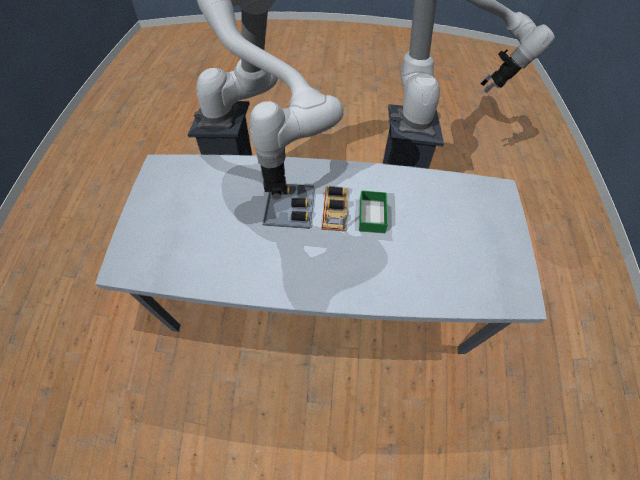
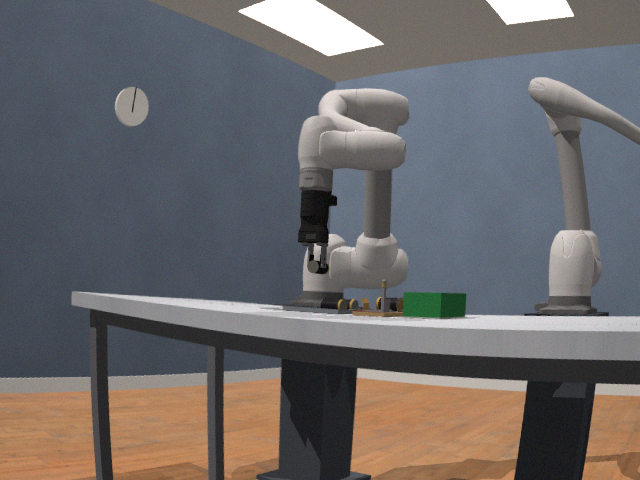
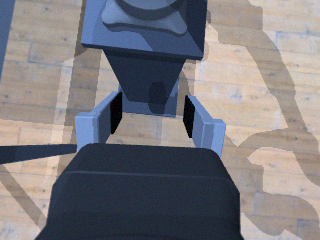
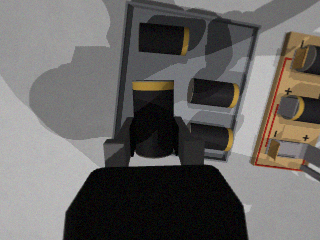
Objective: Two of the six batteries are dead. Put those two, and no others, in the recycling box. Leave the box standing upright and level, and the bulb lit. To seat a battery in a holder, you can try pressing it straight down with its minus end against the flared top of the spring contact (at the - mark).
Labels:
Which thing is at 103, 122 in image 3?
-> My left gripper.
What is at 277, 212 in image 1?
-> A grey tray.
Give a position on a green recycling box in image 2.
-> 415, 305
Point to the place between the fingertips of my right gripper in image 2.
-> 316, 267

